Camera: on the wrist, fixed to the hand. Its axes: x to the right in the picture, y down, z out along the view.
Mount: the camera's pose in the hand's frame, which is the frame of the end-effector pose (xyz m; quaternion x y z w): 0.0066 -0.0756 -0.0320 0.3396 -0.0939 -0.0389 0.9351
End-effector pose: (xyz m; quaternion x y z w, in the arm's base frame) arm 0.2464 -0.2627 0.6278 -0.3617 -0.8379 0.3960 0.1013
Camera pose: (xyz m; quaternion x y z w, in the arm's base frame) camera 0.2165 -0.2714 0.7040 -0.2340 -0.6726 0.6849 0.1543
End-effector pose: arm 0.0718 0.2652 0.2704 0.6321 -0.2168 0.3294 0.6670
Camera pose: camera 0.1262 0.2991 0.2187 0.8569 -0.1289 0.2963 0.4015
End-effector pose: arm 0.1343 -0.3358 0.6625 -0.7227 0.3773 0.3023 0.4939
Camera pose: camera 0.2037 -0.3504 0.7044 -0.4943 0.3810 0.2032 0.7544
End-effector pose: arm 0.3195 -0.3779 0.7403 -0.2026 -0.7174 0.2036 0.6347
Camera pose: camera 0.3481 -0.4363 0.7909 0.0731 -0.6692 0.4283 0.6028
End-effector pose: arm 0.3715 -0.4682 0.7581 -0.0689 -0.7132 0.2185 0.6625
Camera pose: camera 0.4164 -0.5263 0.7955 0.2088 -0.6576 0.4272 0.5844
